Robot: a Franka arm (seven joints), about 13 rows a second.
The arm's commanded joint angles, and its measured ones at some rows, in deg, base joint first. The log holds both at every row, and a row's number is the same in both.
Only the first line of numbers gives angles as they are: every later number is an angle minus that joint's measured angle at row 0.
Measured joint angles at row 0:
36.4, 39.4, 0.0, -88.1, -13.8, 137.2, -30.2
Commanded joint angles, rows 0 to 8:
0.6, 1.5, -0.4, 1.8, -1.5, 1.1, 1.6
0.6, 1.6, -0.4, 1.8, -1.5, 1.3, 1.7
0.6, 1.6, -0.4, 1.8, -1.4, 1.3, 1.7
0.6, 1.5, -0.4, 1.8, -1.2, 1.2, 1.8
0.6, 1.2, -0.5, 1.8, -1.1, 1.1, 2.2
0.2, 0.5, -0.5, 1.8, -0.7, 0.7, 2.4
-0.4, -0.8, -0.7, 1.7, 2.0, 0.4, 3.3
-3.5, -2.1, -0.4, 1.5, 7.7, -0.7, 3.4
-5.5, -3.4, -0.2, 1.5, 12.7, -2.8, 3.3
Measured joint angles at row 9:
-1.2, -0.5, -1.0, 1.6, 6.2, 0.2, 3.3
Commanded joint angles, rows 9 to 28:
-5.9, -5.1, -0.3, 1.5, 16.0, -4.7, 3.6
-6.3, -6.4, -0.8, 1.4, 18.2, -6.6, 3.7
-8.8, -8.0, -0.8, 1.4, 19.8, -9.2, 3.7
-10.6, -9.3, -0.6, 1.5, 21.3, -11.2, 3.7
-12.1, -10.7, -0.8, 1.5, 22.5, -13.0, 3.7
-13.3, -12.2, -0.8, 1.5, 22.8, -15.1, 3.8
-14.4, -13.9, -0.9, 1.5, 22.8, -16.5, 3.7
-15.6, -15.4, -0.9, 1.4, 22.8, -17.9, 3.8
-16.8, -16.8, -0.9, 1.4, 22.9, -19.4, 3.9
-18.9, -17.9, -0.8, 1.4, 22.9, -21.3, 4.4
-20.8, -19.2, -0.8, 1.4, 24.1, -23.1, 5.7
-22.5, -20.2, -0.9, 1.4, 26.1, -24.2, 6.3
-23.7, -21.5, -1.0, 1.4, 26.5, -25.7, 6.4
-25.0, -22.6, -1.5, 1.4, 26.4, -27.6, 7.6
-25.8, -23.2, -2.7, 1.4, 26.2, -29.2, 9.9
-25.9, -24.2, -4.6, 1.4, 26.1, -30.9, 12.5
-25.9, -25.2, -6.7, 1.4, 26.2, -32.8, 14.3
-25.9, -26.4, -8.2, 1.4, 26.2, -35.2, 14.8
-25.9, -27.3, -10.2, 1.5, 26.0, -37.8, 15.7
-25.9, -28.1, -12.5, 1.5, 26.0, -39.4, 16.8
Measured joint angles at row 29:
-25.9, -25.5, -9.5, 2.5, 24.7, -36.0, 14.3
